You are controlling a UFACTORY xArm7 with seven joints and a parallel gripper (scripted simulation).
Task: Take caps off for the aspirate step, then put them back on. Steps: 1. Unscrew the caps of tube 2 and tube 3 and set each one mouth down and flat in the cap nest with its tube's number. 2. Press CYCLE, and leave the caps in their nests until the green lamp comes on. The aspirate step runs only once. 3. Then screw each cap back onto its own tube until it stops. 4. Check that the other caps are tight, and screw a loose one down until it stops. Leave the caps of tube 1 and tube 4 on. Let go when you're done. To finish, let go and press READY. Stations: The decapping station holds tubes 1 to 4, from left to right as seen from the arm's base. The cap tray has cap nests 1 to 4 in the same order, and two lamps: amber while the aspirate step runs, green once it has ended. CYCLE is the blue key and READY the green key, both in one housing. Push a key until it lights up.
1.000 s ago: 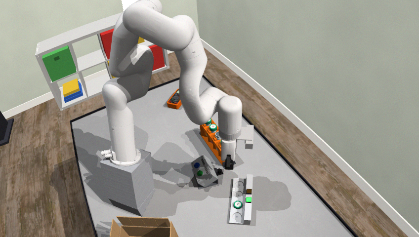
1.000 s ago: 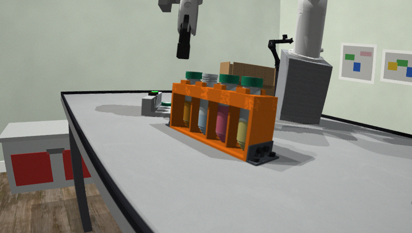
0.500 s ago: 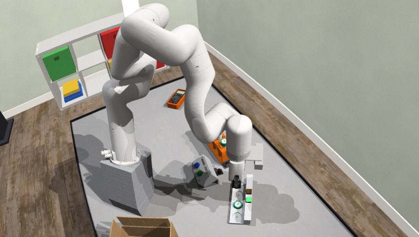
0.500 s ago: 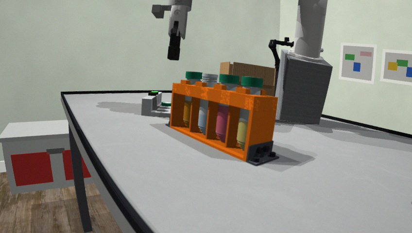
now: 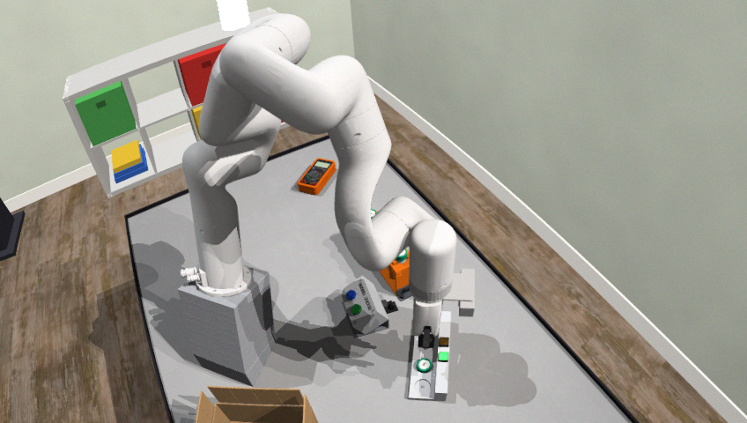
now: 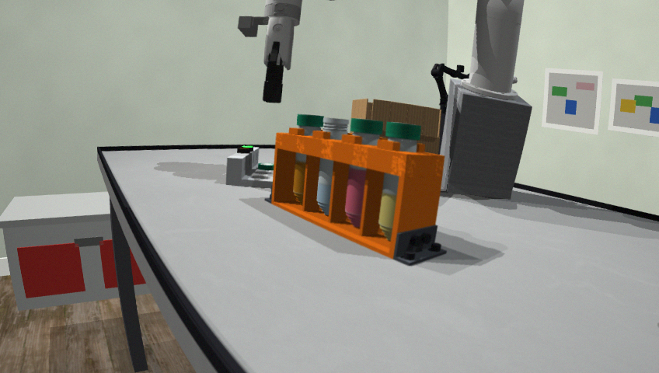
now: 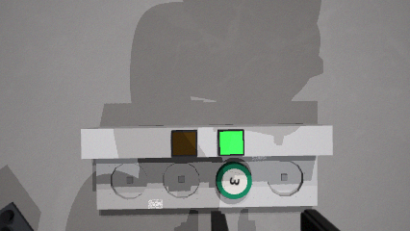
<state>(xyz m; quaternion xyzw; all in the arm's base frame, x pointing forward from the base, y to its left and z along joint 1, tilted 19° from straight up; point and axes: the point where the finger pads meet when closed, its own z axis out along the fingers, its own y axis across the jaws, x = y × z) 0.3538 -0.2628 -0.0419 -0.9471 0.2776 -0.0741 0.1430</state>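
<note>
My gripper is now 150 mm above the cap 3. Also, from my hand: key housing: 210 mm to the left, 110 mm below, 70 mm behind; green ready key: 180 mm to the left, 100 mm below, 80 mm behind; blue cycle key: 230 mm to the left, 100 mm below, 80 mm behind.
</note>
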